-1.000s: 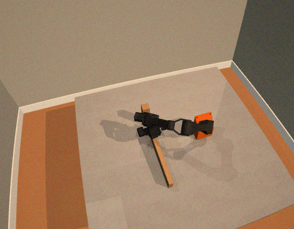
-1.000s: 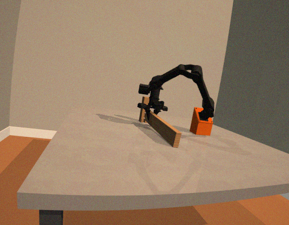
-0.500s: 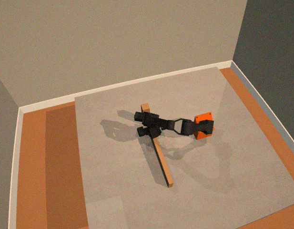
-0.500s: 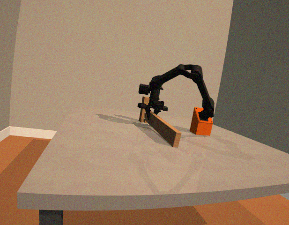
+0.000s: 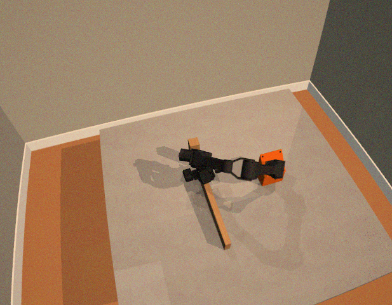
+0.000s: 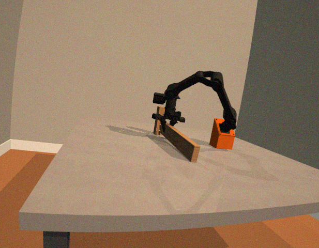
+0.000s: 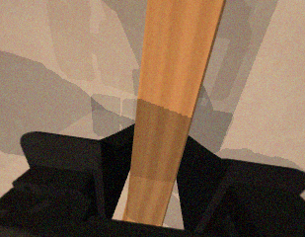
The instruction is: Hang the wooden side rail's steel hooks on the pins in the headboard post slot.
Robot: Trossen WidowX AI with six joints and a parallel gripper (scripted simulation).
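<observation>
Now: gripper tip 150 mm to the left of the wooden headboard post, 40 mm below it and 10 mm short of it.
</observation>
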